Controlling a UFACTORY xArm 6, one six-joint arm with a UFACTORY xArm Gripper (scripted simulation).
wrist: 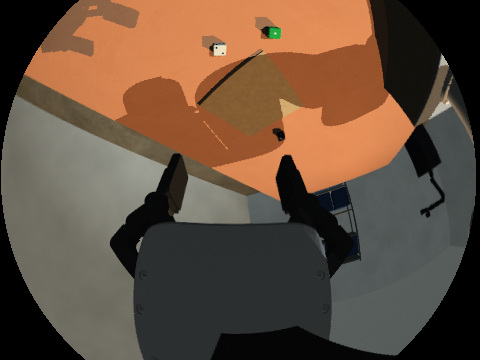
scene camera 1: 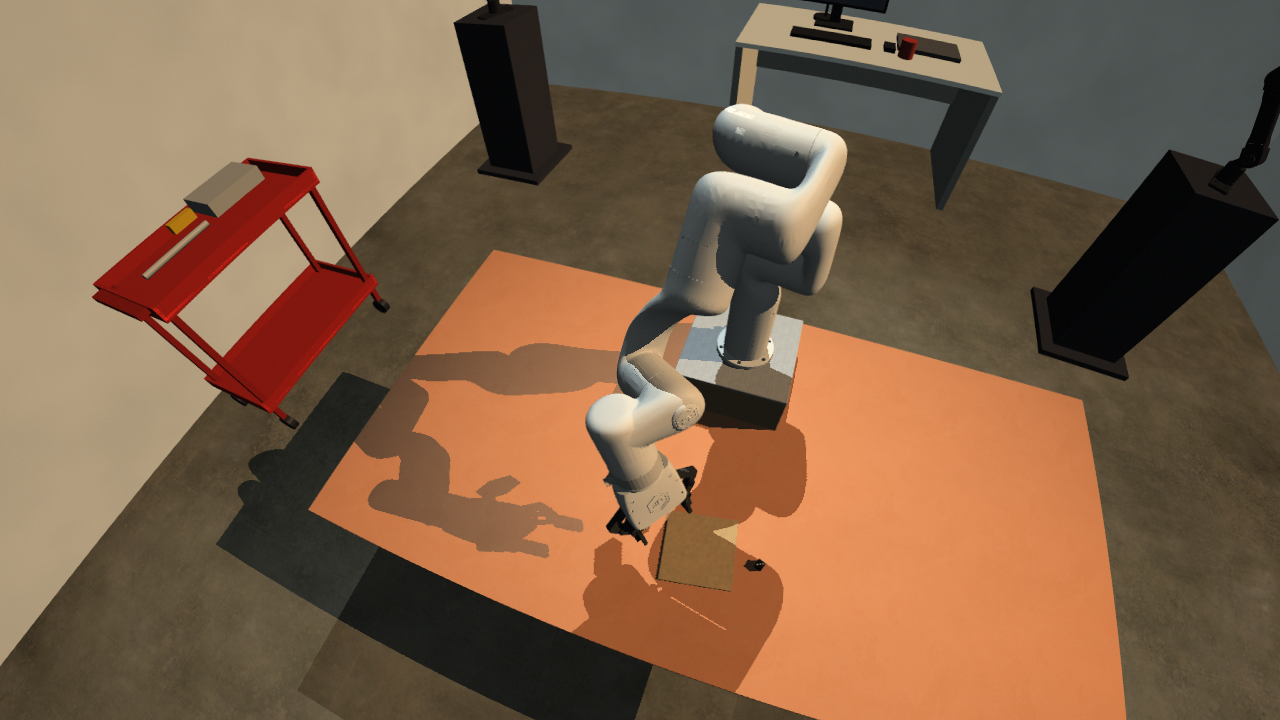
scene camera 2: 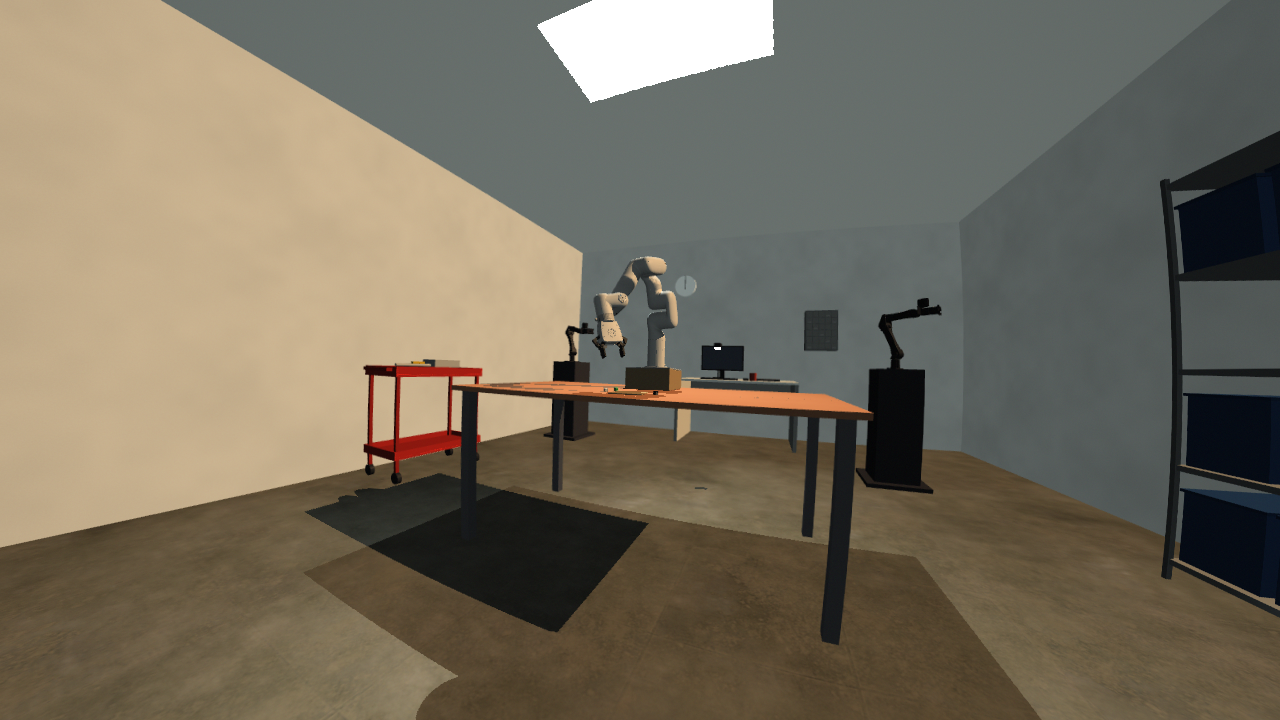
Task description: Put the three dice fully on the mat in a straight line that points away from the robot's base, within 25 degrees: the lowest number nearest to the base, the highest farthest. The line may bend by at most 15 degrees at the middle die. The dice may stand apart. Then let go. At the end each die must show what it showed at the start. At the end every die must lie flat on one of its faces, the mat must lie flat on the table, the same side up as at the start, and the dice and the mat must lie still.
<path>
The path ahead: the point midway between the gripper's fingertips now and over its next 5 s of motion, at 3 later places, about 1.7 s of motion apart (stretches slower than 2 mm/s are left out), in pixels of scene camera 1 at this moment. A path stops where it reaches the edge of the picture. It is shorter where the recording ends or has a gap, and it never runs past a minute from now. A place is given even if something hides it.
My gripper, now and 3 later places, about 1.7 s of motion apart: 664, 523; 625, 504; 644, 489; 730, 550
</path>
